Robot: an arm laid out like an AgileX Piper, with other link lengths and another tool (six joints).
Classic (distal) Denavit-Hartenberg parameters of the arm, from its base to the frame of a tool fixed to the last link. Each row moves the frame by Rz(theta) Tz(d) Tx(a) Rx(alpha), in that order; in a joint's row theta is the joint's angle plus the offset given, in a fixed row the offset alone. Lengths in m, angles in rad.
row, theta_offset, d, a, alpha
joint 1, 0, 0.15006, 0, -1.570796
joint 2, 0.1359, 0, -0.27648, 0
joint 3, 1.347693, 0, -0.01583, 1.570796
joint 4, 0, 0.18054, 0, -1.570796
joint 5, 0, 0, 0, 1.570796
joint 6, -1.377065, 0.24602, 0.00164, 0.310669
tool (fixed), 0, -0.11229, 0, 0
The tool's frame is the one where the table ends.
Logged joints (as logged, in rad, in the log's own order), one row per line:
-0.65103, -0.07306, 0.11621, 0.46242, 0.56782, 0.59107
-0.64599, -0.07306, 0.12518, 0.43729, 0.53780, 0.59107
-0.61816, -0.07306, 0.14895, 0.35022, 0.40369, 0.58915
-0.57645, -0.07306, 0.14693, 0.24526, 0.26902, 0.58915
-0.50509, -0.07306, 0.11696, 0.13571, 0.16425, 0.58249
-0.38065, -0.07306, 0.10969, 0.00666, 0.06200, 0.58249
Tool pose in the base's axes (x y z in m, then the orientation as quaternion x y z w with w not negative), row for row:
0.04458, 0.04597, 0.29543, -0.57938, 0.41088, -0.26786, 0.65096
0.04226, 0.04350, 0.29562, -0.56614, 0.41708, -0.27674, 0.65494
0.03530, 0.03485, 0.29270, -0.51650, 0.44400, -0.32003, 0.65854
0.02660, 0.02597, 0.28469, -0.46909, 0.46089, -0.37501, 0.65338
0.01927, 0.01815, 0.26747, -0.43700, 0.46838, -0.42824, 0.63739
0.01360, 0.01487, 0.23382, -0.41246, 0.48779, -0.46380, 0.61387
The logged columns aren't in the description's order. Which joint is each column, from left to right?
Columns, left to right: joint 3, joint 6, joint 4, joint 2, joint 1, joint 5.
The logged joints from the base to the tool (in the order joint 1, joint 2, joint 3, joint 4, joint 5, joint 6), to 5 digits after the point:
0.56782, 0.46242, -0.65103, 0.11621, 0.59107, -0.07306
0.53780, 0.43729, -0.64599, 0.12518, 0.59107, -0.07306
0.40369, 0.35022, -0.61816, 0.14895, 0.58915, -0.07306
0.26902, 0.24526, -0.57645, 0.14693, 0.58915, -0.07306
0.16425, 0.13571, -0.50509, 0.11696, 0.58249, -0.07306
0.06200, 0.00666, -0.38065, 0.10969, 0.58249, -0.07306

